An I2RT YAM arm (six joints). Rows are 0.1 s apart.
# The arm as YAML. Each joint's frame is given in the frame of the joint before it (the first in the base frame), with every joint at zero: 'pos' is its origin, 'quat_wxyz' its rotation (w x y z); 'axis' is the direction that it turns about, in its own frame. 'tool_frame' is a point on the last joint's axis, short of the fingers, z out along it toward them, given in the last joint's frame.
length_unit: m
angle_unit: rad
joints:
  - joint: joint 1
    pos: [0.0, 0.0, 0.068]
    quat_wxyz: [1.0, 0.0, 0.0, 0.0]
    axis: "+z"
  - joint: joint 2
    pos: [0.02, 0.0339, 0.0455]
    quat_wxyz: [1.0, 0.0, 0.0, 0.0]
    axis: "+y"
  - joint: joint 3
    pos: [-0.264, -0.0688, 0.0]
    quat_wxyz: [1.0, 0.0, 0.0, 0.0]
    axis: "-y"
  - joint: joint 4
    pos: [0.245, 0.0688, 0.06]
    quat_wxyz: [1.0, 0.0, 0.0, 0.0]
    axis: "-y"
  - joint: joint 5
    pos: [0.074, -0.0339, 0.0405]
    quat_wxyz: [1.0, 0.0, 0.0, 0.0]
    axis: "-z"
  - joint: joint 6
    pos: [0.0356, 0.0, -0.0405]
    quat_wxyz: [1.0, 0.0, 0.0, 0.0]
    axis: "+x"
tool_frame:
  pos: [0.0, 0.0, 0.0]
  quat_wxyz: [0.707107, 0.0, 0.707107, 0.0]
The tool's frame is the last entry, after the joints.
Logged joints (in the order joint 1, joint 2, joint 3, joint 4, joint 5, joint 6), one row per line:
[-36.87, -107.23, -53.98, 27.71, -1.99, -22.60]
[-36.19, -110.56, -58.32, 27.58, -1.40, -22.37]
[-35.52, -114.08, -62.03, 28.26, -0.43, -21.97]
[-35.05, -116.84, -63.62, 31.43, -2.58, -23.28]
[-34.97, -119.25, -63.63, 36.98, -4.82, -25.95]
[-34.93, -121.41, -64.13, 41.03, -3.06, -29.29]
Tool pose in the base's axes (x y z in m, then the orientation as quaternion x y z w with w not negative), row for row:
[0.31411, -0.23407, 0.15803, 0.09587, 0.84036, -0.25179, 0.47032]
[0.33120, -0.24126, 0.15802, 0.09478, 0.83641, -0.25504, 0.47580]
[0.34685, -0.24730, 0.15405, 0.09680, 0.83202, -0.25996, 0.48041]
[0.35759, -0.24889, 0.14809, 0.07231, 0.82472, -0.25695, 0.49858]
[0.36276, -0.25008, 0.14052, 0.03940, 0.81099, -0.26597, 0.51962]
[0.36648, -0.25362, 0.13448, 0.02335, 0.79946, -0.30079, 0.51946]
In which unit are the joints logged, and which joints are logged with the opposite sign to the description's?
The joints are logged in degrees. Opposite sign: joint 2, joint 3.
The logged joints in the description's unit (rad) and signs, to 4 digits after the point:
[-0.6435, 1.8715, 0.9421, 0.4836, -0.0347, -0.3944]
[-0.6316, 1.9296, 1.0179, 0.4814, -0.0244, -0.3904]
[-0.6199, 1.9911, 1.0826, 0.4932, -0.0075, -0.3834]
[-0.6117, 2.0392, 1.1104, 0.5486, -0.0450, -0.4063]
[-0.6103, 2.0813, 1.1106, 0.6454, -0.0841, -0.4529]
[-0.6096, 2.1190, 1.1193, 0.7161, -0.0534, -0.5112]

